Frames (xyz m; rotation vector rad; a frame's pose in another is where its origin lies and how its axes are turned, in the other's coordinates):
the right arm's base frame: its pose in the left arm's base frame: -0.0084 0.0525 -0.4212 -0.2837 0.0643 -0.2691
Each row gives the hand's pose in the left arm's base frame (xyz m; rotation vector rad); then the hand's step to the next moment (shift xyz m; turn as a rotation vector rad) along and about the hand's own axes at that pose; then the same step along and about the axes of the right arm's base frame.
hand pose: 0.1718 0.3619 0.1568 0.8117 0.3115 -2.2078
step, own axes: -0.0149 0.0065 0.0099 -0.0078 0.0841 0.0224
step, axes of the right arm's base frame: 0.0073 -0.0033 0.0173 0.0693 -0.0519 0.0120
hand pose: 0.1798 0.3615 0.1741 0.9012 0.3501 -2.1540
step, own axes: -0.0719 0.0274 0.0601 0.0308 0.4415 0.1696
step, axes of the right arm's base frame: 0.0231 -0.0294 0.0902 0.3252 -0.3437 0.0272
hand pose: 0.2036 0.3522 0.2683 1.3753 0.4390 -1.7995
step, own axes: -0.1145 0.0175 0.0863 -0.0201 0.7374 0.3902
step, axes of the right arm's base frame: -0.0278 -0.0715 0.1224 0.4929 -0.6617 0.1251
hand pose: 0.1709 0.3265 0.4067 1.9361 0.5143 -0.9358
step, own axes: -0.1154 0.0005 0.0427 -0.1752 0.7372 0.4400
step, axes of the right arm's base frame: -0.0783 -0.0772 0.0552 0.3881 -0.7589 0.2032
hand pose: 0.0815 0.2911 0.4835 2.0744 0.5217 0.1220
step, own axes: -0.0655 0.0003 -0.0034 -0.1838 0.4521 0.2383
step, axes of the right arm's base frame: -0.0514 -0.0406 -0.0030 0.1639 -0.4985 0.1400
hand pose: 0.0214 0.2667 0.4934 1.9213 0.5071 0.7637
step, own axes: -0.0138 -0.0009 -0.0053 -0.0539 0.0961 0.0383
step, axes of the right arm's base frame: -0.0117 -0.0072 -0.0057 0.0168 -0.1122 0.0272
